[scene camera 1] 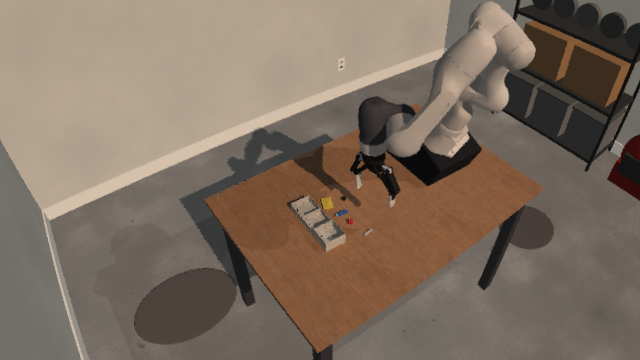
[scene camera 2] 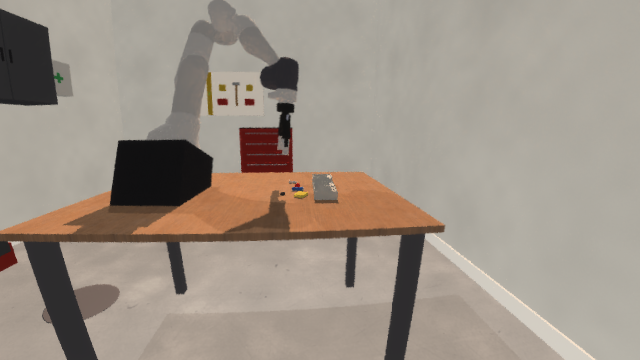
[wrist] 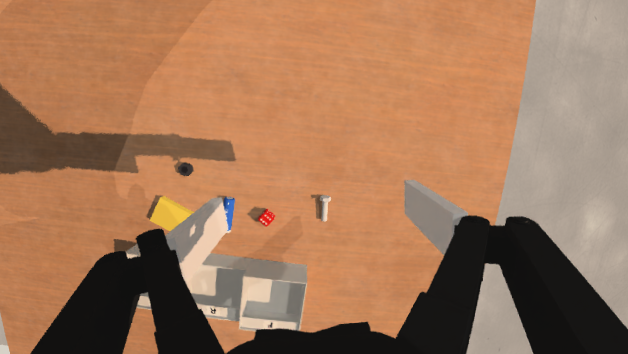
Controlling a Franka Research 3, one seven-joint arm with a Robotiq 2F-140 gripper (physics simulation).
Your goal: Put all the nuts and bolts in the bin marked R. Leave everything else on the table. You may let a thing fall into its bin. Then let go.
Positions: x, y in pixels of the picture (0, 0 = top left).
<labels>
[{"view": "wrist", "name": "my gripper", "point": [314, 205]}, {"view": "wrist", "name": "yellow block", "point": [168, 214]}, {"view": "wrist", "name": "grey three-compartment bin tray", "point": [260, 294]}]
</labels>
